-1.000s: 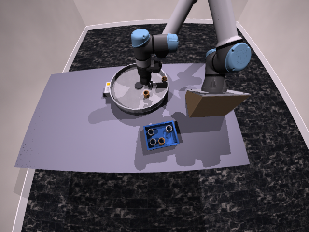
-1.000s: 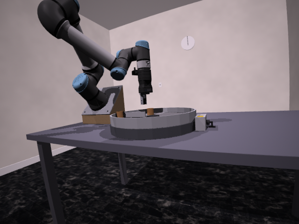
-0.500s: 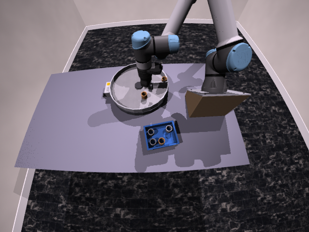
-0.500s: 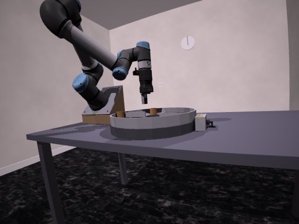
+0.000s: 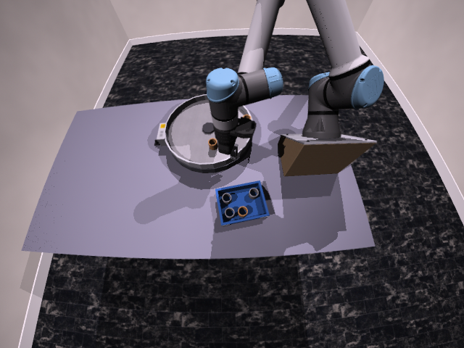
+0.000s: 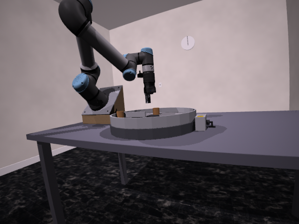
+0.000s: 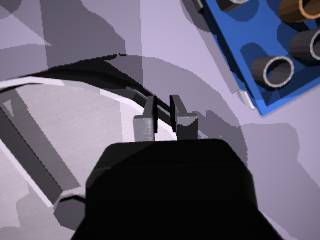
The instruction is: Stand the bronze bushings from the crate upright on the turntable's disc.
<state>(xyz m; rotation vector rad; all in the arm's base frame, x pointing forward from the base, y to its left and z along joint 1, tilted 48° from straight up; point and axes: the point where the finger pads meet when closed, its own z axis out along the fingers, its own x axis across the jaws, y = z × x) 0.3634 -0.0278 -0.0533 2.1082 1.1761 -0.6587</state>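
Right now my hand is 170 mm to the right of the blue crate and 110 mm above it. Round my hand: turntable disc (210 mm to the right, 90 mm ahead, 80 mm below).
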